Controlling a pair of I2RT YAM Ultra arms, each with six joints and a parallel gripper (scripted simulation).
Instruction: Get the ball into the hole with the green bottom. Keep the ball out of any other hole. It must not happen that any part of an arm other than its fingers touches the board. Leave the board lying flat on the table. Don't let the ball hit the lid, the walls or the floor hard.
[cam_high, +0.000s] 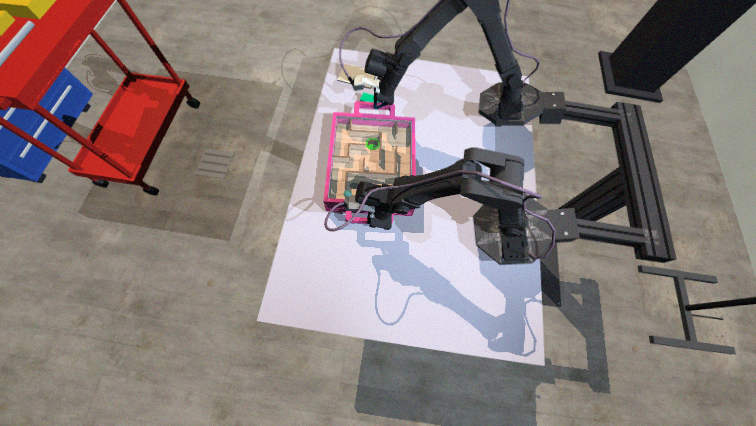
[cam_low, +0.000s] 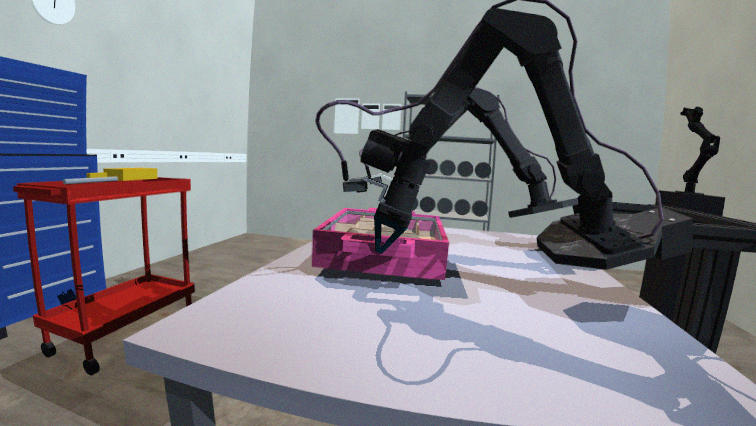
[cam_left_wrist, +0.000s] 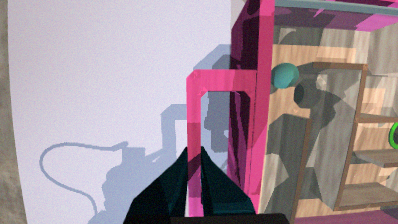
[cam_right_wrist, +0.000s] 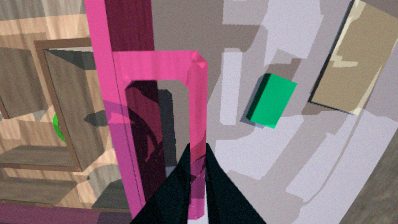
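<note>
Now: right hand 11 cm to the left of the green block, 9 cm above it and 4 cm short of it. Also, from my right hand: beige card (24 cm to the right, 12 cm ahead, 10 cm below); pink-framed maze board (23 cm to the left, 3 cm below, 2 cm behind).
</note>
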